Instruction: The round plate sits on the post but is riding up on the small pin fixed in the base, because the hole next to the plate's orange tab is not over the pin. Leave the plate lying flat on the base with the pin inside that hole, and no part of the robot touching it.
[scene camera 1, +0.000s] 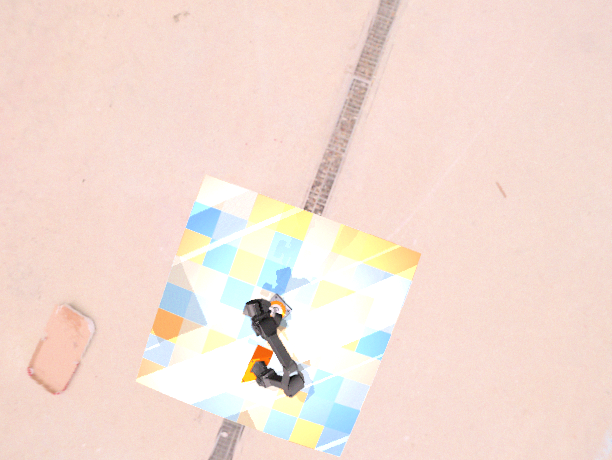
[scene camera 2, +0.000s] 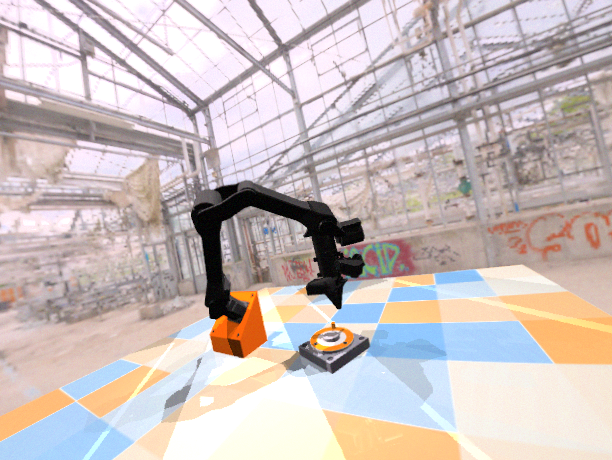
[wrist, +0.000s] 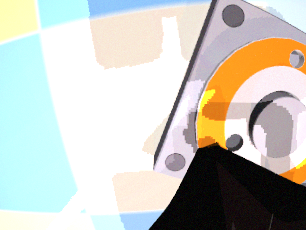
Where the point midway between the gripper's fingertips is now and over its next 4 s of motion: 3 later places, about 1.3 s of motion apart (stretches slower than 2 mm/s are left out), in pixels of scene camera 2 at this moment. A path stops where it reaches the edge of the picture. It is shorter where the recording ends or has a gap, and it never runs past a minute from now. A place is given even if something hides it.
My gripper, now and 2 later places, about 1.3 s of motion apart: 339, 309; 330, 324; 316, 314
